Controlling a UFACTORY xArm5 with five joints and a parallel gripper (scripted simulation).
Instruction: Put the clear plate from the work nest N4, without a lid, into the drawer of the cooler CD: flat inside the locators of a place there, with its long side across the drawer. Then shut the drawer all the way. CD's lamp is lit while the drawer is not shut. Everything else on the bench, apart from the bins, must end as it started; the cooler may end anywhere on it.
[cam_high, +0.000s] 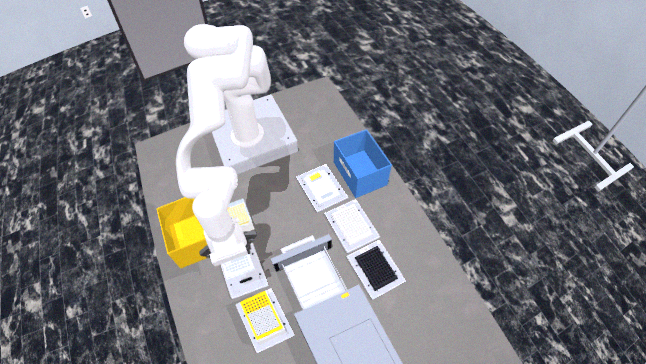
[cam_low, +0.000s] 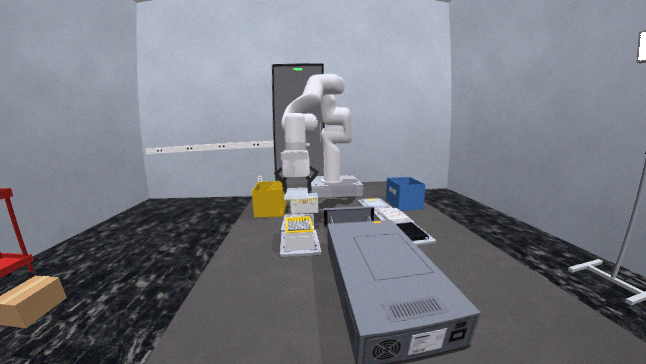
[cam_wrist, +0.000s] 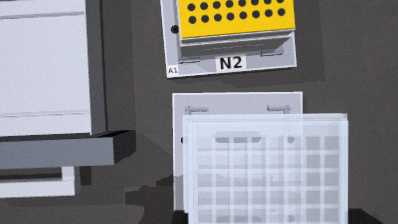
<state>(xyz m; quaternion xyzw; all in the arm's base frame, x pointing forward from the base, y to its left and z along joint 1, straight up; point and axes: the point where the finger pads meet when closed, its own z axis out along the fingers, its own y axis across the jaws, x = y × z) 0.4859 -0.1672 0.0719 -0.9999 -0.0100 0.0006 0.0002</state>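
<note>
Right now the cooler drawer is 14 cm ahead of my hand, 20 cm to the left of it and 10 cm below it. Round my hand: clear plate: 1 cm below; then work nest N4: 13 cm below; then yellow-framed rack: 17 cm ahead, 1 cm to the left, 8 cm below.
</note>
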